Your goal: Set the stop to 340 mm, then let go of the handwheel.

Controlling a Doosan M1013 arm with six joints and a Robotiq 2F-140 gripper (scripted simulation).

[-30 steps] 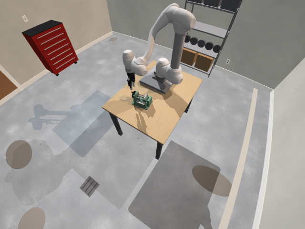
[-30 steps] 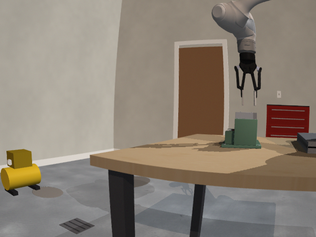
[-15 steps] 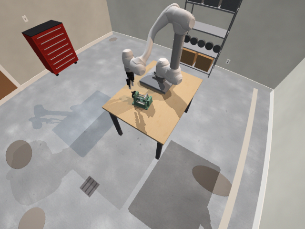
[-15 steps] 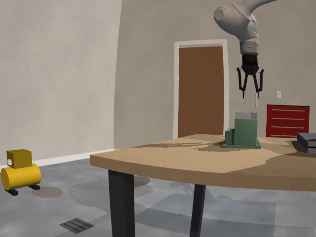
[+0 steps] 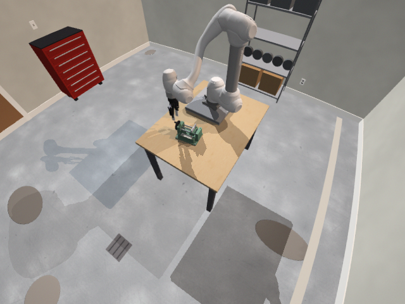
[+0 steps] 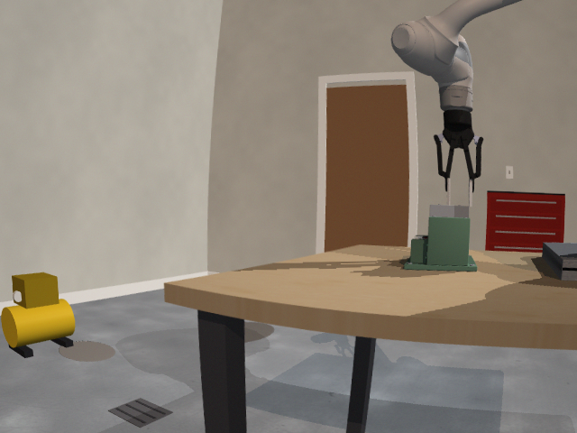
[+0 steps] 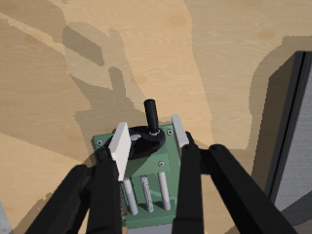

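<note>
Now: the black handwheel handle 9 cm below my hand. From my hand the other things lie so: grey stop block (19 cm to the left, 6 cm below, 2 cm behind).
</note>
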